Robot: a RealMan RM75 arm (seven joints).
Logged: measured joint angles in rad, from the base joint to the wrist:
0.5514 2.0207 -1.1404 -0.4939 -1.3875 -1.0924 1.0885
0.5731 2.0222 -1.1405 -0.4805 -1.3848 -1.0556 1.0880
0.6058 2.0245 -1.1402 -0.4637 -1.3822 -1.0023 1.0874
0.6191 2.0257 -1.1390 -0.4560 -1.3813 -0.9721 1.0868
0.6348 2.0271 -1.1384 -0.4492 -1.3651 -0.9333 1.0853
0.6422 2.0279 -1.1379 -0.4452 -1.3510 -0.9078 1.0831
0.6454 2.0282 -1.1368 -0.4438 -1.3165 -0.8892 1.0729
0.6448 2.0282 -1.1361 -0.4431 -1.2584 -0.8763 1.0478
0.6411 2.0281 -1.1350 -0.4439 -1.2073 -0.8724 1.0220
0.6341 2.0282 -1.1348 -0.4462 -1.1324 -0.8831 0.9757
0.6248 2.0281 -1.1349 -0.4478 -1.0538 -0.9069 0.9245
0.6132 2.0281 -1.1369 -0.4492 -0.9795 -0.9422 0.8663
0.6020 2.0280 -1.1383 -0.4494 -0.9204 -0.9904 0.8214
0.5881 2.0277 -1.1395 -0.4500 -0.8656 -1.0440 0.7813
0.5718 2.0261 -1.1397 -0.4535 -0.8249 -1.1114 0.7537
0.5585 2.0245 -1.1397 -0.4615 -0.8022 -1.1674 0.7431
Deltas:
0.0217 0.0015 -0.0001 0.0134 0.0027 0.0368 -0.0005
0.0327 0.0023 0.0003 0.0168 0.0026 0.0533 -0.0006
0.0133 0.0012 0.0012 0.0077 0.0009 0.0302 -0.0006
0.0157 0.0014 0.0006 0.0068 0.0162 0.0388 -0.0015
0.0074 0.0008 0.0005 0.0040 0.0141 0.0255 -0.0022
0.0032 0.0003 0.0011 0.0014 0.0345 0.0186 -0.0102
-0.0006 0.0000 0.0007 0.0007 0.0581 0.0129 -0.0251
-0.0037 -0.0001 0.0011 -0.0008 0.0511 0.0039 -0.0258
-0.0070 0.0001 0.0002 -0.0023 0.0749 -0.0107 -0.0463
-0.0093 -0.0001 -0.0001 -0.0016 0.0786 -0.0238 -0.0512
-0.0116 0.0000 -0.0020 -0.0014 0.0743 -0.0353 -0.0582
-0.0112 -0.0001 -0.0014 -0.0002 0.0591 -0.0482 -0.0449
-0.0139 -0.0003 -0.0012 -0.0006 0.0548 -0.0536 -0.0401
-0.0163 -0.0016 -0.0002 -0.0035 0.0407 -0.0674 -0.0276
-0.0133 -0.0016 0.0000 -0.0080 0.0227 -0.0560 -0.0106

